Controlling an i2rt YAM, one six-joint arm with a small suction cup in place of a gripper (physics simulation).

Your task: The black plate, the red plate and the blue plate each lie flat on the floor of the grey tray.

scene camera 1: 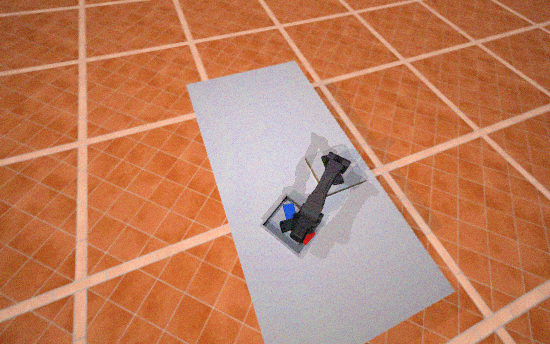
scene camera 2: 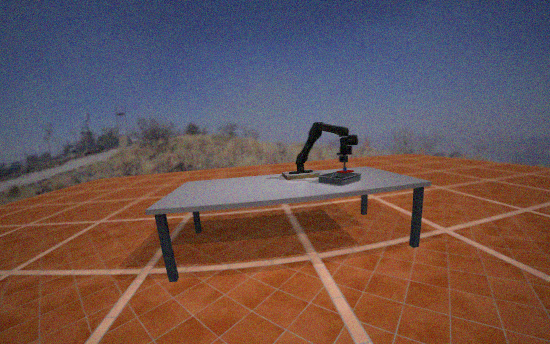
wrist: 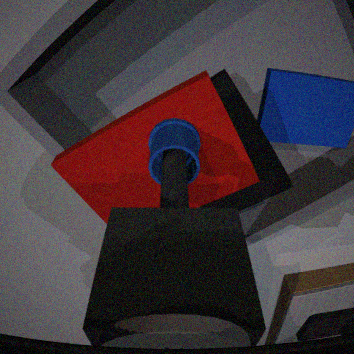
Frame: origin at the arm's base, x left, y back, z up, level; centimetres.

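Seen in the pictures: end effector, tool point: (scene camera 2: 344,172) (wrist: 174,133); arm's base, origin of the base link: (scene camera 2: 300,172).
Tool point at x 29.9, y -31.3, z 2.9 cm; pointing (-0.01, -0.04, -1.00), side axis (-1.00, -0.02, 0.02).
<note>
Pixels of each thing's top centre, then the offset from my tool point to it. Level surfaces: height alone.
- red plate, middle of its top: (wrist: 154,174) (scene camera 1: 302,230) (scene camera 2: 345,170) dx +1.1, dy +2.2, dz +1.2 cm
- grey tray, middle of its top: (wrist: 244,109) (scene camera 1: 292,222) (scene camera 2: 339,174) dx -4.4, dy -1.3, dz -1.1 cm
- black plate, middle of its top: (wrist: 220,163) dx -3.9, dy +4.3, dz -3.8 cm
- blue plate, middle of its top: (wrist: 313,112) (scene camera 1: 290,211) dx -11.3, dy -0.1, dz -4.8 cm
- grey table, its level: dz -6.1 cm
The red plate (scene camera 1: 308,238) (scene camera 2: 346,172) (wrist: 125,145) hangs level from my suction cup (scene camera 2: 344,169) (wrist: 175,142), close to rim height of the grey tray (scene camera 1: 281,238) (scene camera 2: 332,179) (wrist: 75,65). The arm hides the cup in scene camera 1. The black plate (wrist: 250,135) is in the tray below the red plate, which covers most of it; a dark strip shows at its right in the wrist view. The blue plate (scene camera 1: 289,210) (wrist: 310,110) lies flat on the tray floor beside the black plate, near one corner. The gap under the red plate is hard to judge.
The arm's base board (scene camera 1: 346,189) (scene camera 2: 300,176) with brown edges stands on the grey table (scene camera 1: 260,125) (scene camera 2: 240,192) close to the tray. The tray walls (wrist: 300,200) rise around the plates. The arm (scene camera 1: 320,195) (scene camera 2: 312,137) reaches over the tray.
</note>
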